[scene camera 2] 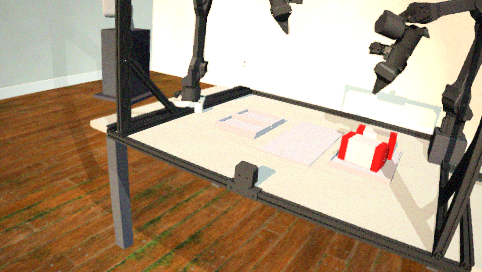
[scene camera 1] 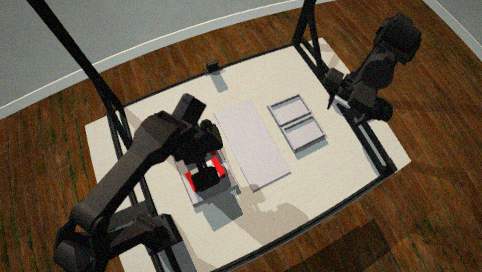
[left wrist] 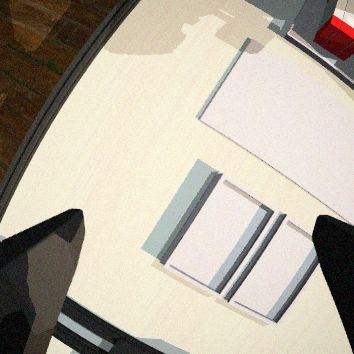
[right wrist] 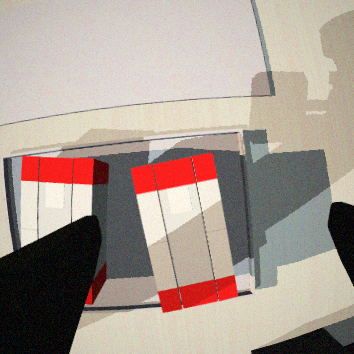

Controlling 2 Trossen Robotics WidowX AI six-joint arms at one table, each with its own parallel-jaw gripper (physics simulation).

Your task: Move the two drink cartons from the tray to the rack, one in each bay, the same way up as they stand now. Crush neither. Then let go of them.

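Two white drink cartons with red bands at both ends rest in the tray. In the right wrist view, one carton is angled at the right, and the other carton is at the left, partly covered by a finger. My right gripper is open and empty above the tray, its fingertips on either side of the angled carton in its wrist view. My left gripper is open and empty, high above the rack. Both rack bays are empty.
A flat pale panel lies between tray and rack. A small dark block sits at the table edge. Black frame posts rise at the table's ends.
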